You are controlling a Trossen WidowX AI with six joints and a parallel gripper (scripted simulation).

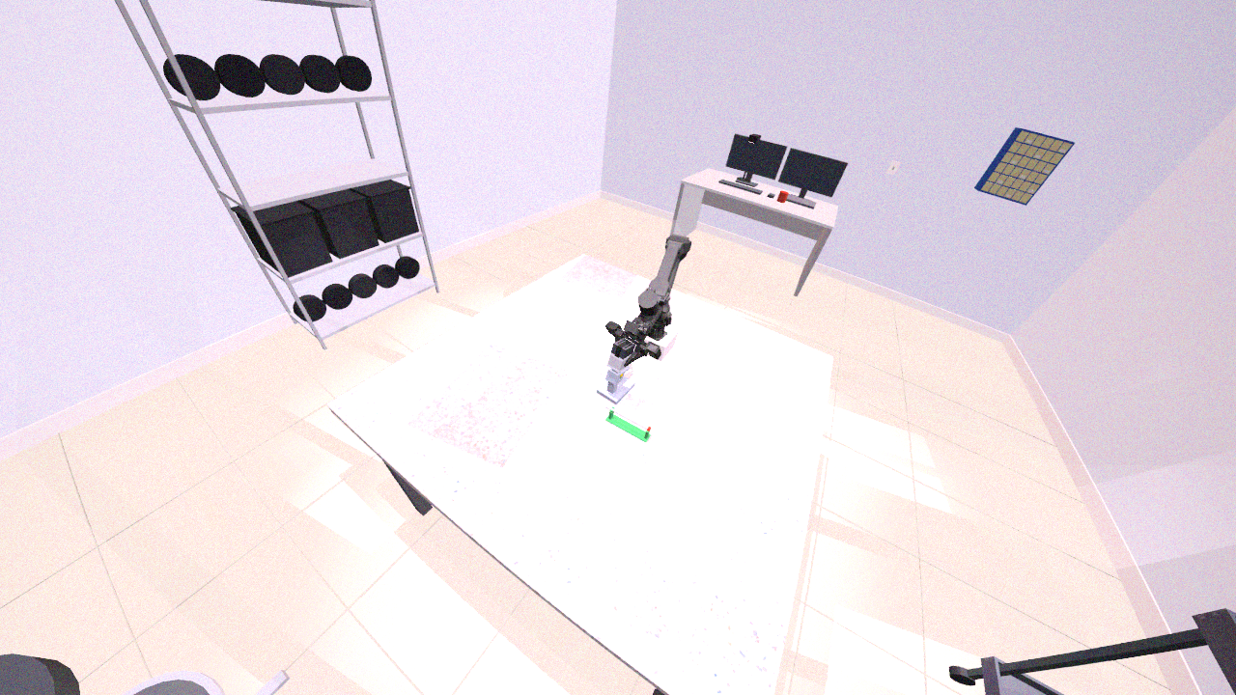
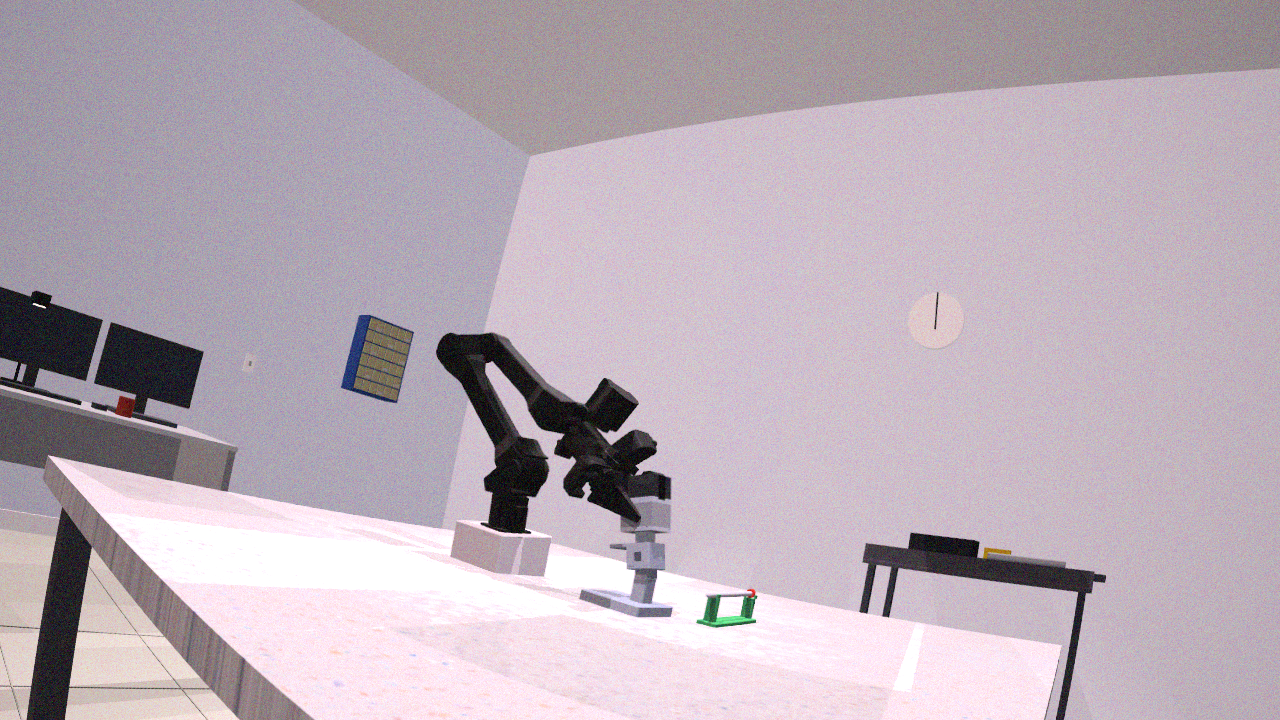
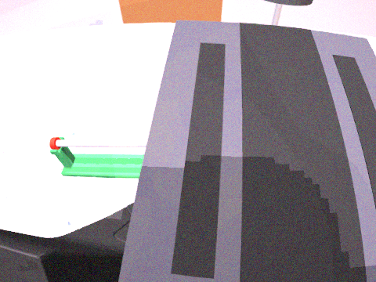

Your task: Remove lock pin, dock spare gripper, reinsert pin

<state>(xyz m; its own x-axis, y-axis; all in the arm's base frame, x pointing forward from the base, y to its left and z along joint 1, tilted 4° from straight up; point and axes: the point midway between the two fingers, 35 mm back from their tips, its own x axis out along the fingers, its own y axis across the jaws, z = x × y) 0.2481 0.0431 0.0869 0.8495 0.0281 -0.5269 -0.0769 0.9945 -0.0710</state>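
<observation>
My gripper tip is 8 cm short of the cradle, 13 cm to the right of it and 11 cm above it. The rest, counted from my gripper tip: spare gripper (1 cm behind, 1 cm above); grey mount (1 cm behind, 8 cm below).
</observation>
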